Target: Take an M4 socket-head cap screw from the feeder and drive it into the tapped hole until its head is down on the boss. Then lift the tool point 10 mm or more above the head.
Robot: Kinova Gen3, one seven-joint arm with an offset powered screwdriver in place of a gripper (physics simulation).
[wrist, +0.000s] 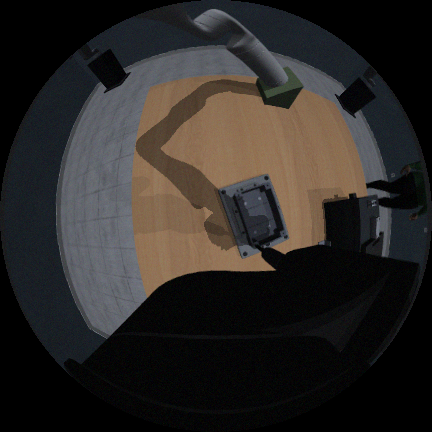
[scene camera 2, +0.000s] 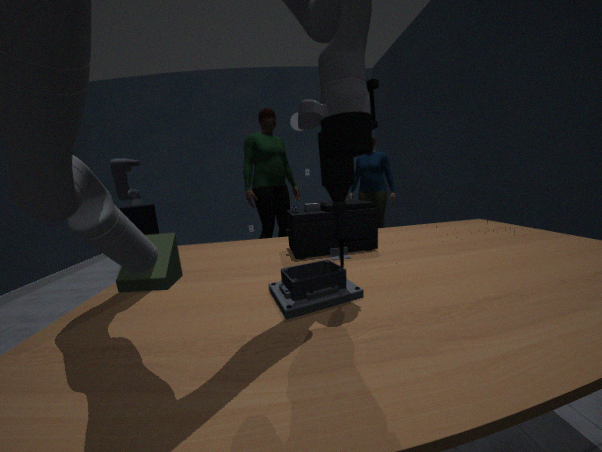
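The powered screwdriver (scene camera 2: pixel 342 266) (wrist: pixel 257 245) points straight down, its thin bit at a corner of the dark open-topped housing (scene camera 2: pixel 315 285) (wrist: pixel 274 207). Whether the tip touches the boss there or is slightly above it is too small to tell. The housing sits on a grey fixture plate (scene camera 2: pixel 327 303) (wrist: pixel 229 207) with holes at its corners. The tapped hole and any screw at the bit tip cannot be made out. The black box-shaped feeder (scene camera 2: pixel 312 232) (wrist: pixel 342 225) stands behind the fixture in the scene view and right of it in the wrist view. The tool has no fingers to judge.
A green block (scene camera 2: pixel 150 282) (wrist: pixel 282 95) under the arm's base stands at the table's left in the scene view. A small light bracket (scene camera 2: pixel 339 253) is at the feeder's front. Two standing people and a further small robot are beyond the wooden table (scene camera 2: pixel 450 325) (wrist: pixel 190 115).
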